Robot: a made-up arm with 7 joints. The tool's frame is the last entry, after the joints. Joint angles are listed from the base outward. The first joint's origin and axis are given. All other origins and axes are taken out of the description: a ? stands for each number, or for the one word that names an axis. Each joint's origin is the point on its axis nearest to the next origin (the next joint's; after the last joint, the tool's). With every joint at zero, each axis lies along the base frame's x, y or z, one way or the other. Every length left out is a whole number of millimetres.
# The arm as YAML. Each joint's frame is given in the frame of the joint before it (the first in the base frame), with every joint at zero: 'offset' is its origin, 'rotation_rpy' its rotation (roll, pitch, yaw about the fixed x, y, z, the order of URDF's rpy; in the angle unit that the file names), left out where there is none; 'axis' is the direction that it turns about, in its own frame. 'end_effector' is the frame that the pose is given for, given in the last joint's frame.
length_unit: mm
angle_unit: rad
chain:
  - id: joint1
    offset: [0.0, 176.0, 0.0]
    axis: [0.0, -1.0, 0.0]
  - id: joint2
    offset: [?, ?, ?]
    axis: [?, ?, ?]
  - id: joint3
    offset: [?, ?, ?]
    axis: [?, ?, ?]
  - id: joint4
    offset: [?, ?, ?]
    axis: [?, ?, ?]
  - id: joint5
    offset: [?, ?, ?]
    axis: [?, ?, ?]
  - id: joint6
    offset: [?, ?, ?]
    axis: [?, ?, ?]
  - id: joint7
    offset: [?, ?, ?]
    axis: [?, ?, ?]
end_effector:
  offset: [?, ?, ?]
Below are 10 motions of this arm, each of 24 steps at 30 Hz.
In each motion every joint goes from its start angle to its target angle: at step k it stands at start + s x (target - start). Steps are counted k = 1, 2, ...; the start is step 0. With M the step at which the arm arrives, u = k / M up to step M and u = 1 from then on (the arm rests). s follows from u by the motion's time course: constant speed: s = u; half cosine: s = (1 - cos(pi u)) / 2; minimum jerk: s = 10 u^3 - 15 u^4 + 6 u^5.
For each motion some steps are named. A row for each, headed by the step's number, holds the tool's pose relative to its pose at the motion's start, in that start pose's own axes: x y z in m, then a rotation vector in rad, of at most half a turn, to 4 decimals.
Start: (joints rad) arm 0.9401 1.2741 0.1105 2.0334 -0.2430 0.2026 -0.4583
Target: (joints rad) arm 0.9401 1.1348 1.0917 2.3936 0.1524 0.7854 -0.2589
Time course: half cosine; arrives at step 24
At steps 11, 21, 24:
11: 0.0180 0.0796 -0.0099 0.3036 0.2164 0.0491
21: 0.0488 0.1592 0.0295 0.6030 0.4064 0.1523
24: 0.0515 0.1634 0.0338 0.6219 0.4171 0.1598

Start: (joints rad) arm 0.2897 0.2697 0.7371 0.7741 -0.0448 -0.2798 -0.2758
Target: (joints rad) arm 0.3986 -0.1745 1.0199 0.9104 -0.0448 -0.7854 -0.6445
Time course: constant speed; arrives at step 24
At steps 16, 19, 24:
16: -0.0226 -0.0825 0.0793 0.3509 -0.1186 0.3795
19: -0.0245 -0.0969 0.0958 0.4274 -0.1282 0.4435
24: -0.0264 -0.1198 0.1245 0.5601 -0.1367 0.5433

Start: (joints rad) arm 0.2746 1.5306 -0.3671 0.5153 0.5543 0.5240 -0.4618
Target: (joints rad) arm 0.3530 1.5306 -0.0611 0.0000 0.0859 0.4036 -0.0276
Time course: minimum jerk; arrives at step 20
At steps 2, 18, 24:
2: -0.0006 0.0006 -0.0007 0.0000 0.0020 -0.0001
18: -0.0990 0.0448 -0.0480 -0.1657 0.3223 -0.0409
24: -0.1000 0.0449 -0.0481 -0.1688 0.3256 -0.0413

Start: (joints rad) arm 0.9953 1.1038 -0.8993 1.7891 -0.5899 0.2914 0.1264
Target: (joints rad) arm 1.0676 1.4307 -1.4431 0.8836 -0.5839 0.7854 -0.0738
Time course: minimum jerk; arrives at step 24
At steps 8, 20, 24:
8: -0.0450 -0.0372 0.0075 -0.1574 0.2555 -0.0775
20: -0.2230 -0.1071 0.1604 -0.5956 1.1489 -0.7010
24: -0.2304 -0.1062 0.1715 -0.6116 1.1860 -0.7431

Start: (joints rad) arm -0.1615 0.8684 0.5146 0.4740 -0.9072 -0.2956 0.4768
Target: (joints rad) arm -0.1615 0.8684 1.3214 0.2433 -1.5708 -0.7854 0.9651
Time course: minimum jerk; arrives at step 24
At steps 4, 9, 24:
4: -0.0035 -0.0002 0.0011 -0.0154 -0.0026 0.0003
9: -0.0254 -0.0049 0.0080 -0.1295 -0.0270 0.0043
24: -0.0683 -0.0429 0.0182 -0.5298 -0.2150 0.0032

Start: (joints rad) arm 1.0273 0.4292 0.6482 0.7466 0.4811 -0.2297 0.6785
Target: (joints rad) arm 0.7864 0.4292 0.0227 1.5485 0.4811 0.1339 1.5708
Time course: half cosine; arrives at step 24
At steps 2, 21, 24:
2: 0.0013 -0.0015 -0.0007 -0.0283 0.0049 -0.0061
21: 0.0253 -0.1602 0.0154 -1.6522 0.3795 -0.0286
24: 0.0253 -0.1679 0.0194 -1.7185 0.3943 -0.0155

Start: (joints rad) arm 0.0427 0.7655 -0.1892 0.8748 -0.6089 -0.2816 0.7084
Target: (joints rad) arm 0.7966 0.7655 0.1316 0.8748 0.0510 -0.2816 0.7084
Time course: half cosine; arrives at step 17
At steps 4, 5, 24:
4: 0.0053 0.0426 0.0129 0.1517 -0.0787 0.0769
5: 0.0080 0.0640 0.0214 0.2305 -0.1238 0.1148
24: 0.0318 0.2514 0.1913 1.1004 -0.8459 0.4190

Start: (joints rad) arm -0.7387 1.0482 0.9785 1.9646 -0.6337 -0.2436 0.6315
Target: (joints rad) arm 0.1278 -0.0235 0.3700 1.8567 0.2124 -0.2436 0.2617
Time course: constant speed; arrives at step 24
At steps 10, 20, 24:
10: 0.0813 -0.0927 -0.0386 0.4114 -0.1541 0.7839
20: 0.2143 -0.0723 -0.1405 0.9126 -0.4731 1.5599
24: 0.2688 -0.0229 -0.1779 1.0857 -0.6712 1.8625

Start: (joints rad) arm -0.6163 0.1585 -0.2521 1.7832 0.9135 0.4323 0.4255
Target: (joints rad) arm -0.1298 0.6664 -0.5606 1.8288 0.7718 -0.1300 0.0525
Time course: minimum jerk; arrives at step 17
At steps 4, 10, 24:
4: 0.0153 0.0030 -0.0026 0.0161 -0.0126 -0.0867
10: 0.1155 0.0088 -0.0096 0.0860 -0.1739 -0.6146
24: 0.1740 0.0017 -0.0043 0.0960 -0.3182 -0.8886

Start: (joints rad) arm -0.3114 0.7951 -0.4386 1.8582 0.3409 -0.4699 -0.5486
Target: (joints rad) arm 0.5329 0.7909 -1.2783 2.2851 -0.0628 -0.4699 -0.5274
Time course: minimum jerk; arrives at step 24
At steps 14, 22, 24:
14: 0.0733 -0.0801 -0.0750 -0.5225 -0.5489 0.0786
22: 0.1173 -0.0986 -0.0860 -0.7837 -0.8244 0.0797
24: 0.1179 -0.0987 -0.0860 -0.7875 -0.8283 0.0796

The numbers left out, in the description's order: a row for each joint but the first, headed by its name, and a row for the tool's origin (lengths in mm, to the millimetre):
joint2: xyz 0.0 0.0 0.0, axis 1.0 0.0 0.0
joint3: xyz 0.0 0.0 -338.0, axis 0.0 0.0 1.0
joint4: xyz 0.0 0.0 0.0, axis 0.0 -1.0 0.0
joint5: xyz 0.0 0.0 -238.0, axis 0.0 0.0 1.0
joint6: xyz 0.0 0.0 0.0, axis 0.0 1.0 0.0
joint7: xyz 0.0 0.0 0.0, axis -1.0 0.0 0.0
tool: xyz 0.0 0.0 0.0

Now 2 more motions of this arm.
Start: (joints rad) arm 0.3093 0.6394 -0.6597 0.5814 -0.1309 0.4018 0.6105
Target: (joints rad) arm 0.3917 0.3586 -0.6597 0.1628 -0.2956 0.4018 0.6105
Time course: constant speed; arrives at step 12
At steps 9, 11, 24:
9: 0.0355 -0.0508 -0.0456 -0.1079 0.1482 -0.0046
11: 0.0440 -0.0641 -0.0531 -0.1342 0.1823 -0.0141
24: 0.0483 -0.0710 -0.0564 -0.1476 0.1995 -0.0201

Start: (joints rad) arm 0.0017 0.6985 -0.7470 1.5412 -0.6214 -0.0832 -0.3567
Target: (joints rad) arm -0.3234 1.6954 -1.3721 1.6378 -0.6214 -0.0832 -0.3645
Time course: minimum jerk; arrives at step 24
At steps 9, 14, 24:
9: -0.0310 0.0114 0.0922 -0.3264 -0.0035 -0.1236
14: -0.0564 0.0713 0.2178 -0.7997 0.0193 -0.2432
24: -0.0567 0.1712 0.3105 -1.2421 0.0801 -0.3135

